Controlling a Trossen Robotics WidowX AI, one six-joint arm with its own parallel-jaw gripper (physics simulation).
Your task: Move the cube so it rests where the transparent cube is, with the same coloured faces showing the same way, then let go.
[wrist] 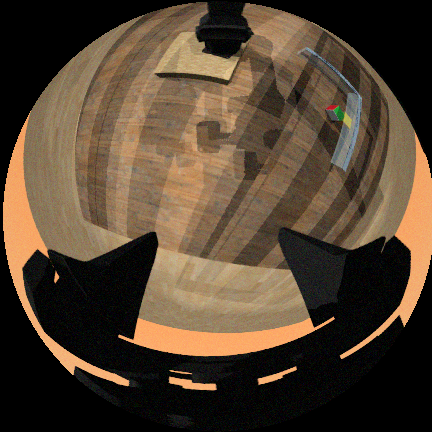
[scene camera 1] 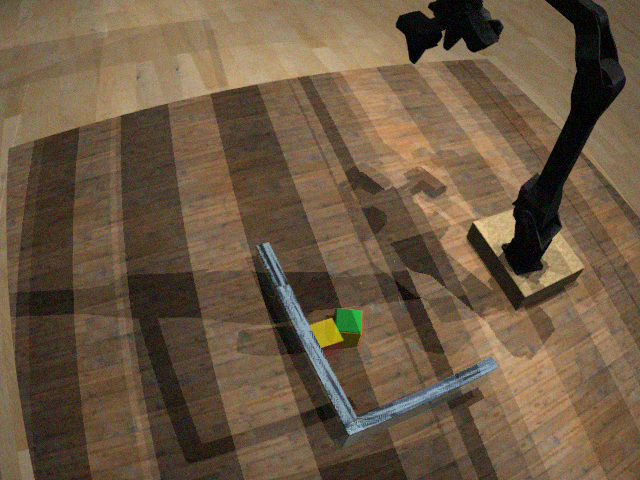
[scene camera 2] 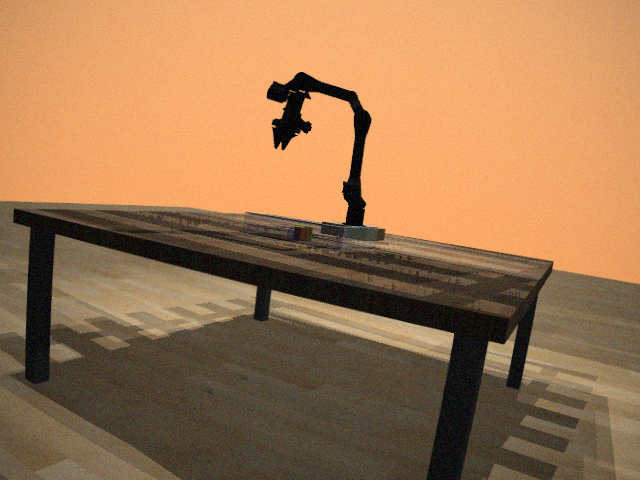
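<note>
The cube (scene camera 1: 348, 320) (wrist: 339, 112) has a green top; a yellow side shows in scene camera 1, red and grey sides in the wrist view. The yellow-topped cube (scene camera 1: 326, 332) (wrist: 347, 120), with a faint red side, appears to be the transparent cube. It lies right beside the green-topped one, at a slightly different angle, close to the long wall. In scene camera 2 the cubes overlap as one small coloured block (scene camera 2: 302, 233), and I cannot tell them apart. My gripper (scene camera 1: 445, 51) (scene camera 2: 279, 147) (wrist: 218, 236) is open and empty, high above the table and well away from both cubes.
A low see-through barrier with pale blue top edges (scene camera 1: 310, 341) (wrist: 355, 135) forms an L around two sides of the cubes. Its shorter arm (scene camera 1: 423, 392) runs toward the robot's side. The robot's base block (scene camera 1: 493, 232) (scene camera 2: 374, 234) (wrist: 185, 57) stands on the striped wooden table (scene camera 1: 155, 217).
</note>
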